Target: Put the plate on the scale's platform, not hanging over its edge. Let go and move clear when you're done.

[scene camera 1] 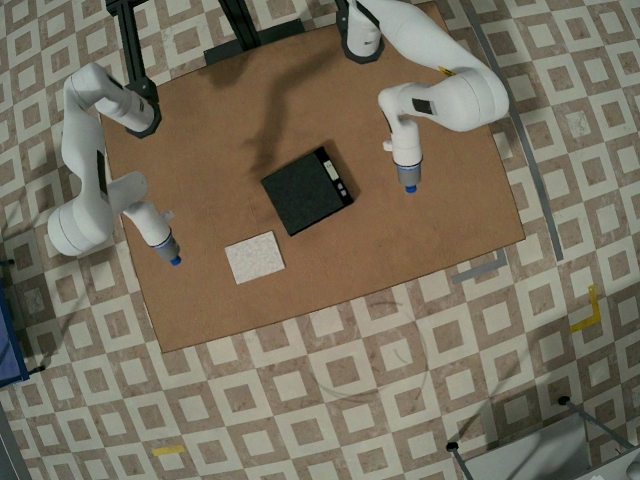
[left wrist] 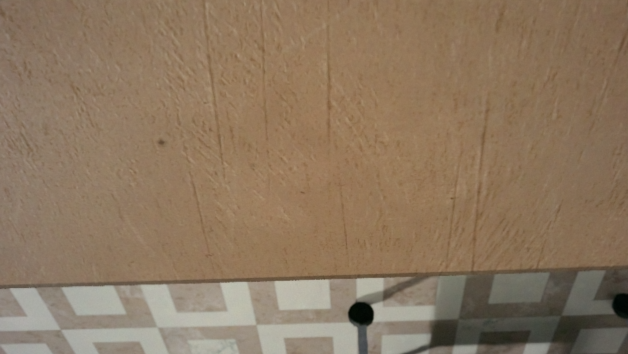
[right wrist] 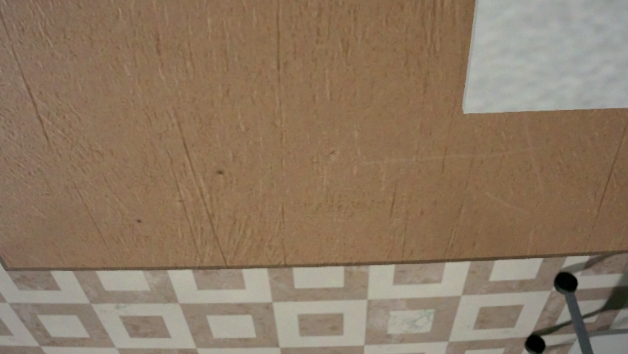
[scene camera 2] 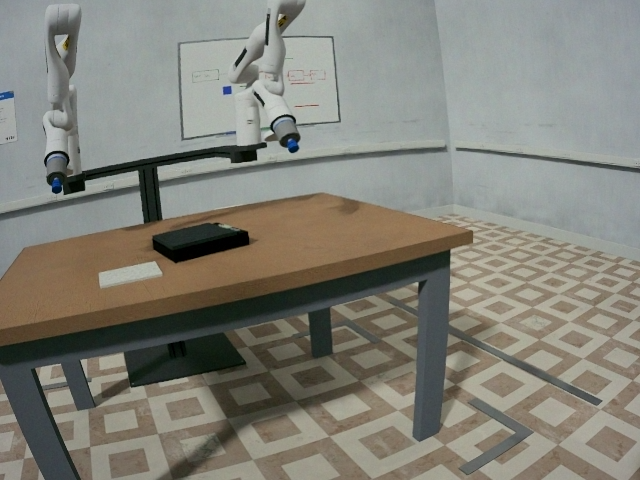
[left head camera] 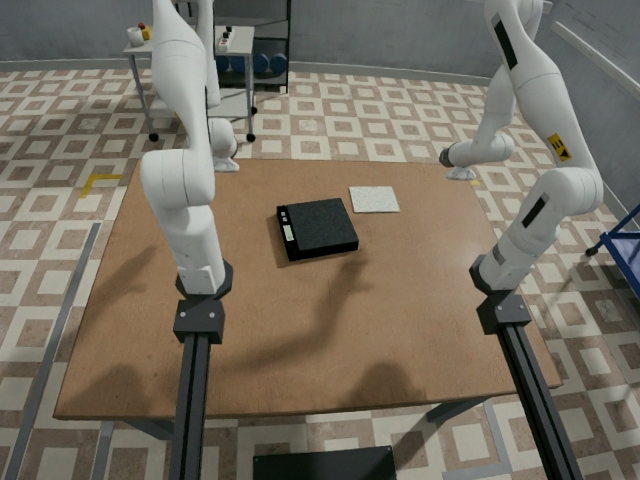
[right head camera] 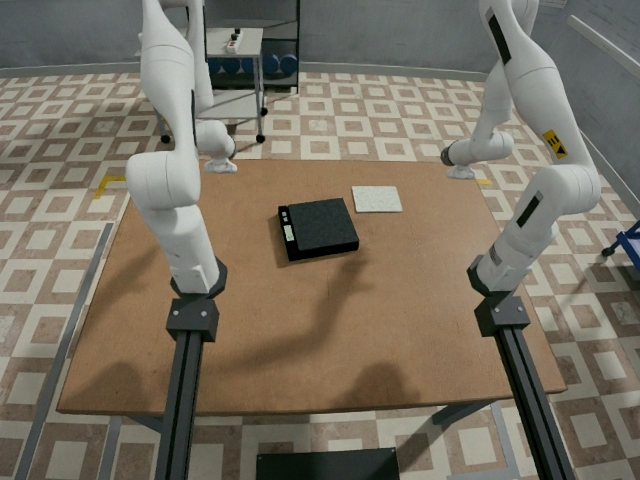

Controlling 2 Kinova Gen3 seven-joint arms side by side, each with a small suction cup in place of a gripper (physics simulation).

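Frame: origin at the left arm's base, x left, y ahead, z down, level; centimetres.
Seen in the pictures: left hand at its tool point: (scene camera 1: 411, 189) (scene camera 2: 294, 149); right hand at its tool point: (scene camera 1: 176, 261) (scene camera 2: 56, 189); left arm's base at its link origin: (scene camera 1: 363, 43) (scene camera 2: 249, 144) (left head camera: 204, 275) (right head camera: 198, 275); right arm's base at its link origin: (scene camera 1: 141, 117) (scene camera 2: 70, 175) (left head camera: 496, 273) (right head camera: 494, 274).
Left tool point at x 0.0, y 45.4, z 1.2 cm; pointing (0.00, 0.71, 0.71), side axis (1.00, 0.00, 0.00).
Offsets run from my left tool point to a thing's top centre. Level surfaces: height alone.
The plate, a thin pale rectangular slab {dy +6.2, dx -51.3, dz +24.6 cm} (left head camera: 374, 199) (right head camera: 376, 199) (scene camera 1: 254, 257) (scene camera 2: 130, 274) (right wrist: 550, 60), lies flat on the table, apart from the scale. The black scale {dy -10.2, dx -28.4, dz +20.7 cm} (left head camera: 320, 225) (right head camera: 322, 225) (scene camera 1: 305, 192) (scene camera 2: 200, 240) has a flat dark platform with nothing on it, and a strip with a display and buttons along one side. My left gripper, a blue suction cup (scene camera 1: 410, 189) (scene camera 2: 293, 145), hangs above the table, to the right of the scale in scene camera 1, holding nothing. My right gripper (scene camera 1: 175, 260) (scene camera 2: 56, 186) hangs above the table, to the left of the plate in scene camera 1, holding nothing.
The brown table {dz +25.2 cm} (left head camera: 289, 361) (right head camera: 289, 361) (scene camera 1: 361, 268) (scene camera 2: 336, 248) (left wrist: 300, 150) (right wrist: 300, 200) bears the plate and scale. Both arms are mounted on a dark frame (scene camera 2: 149, 191) at one long side of the table. A wheeled cart stands beyond the far edge.
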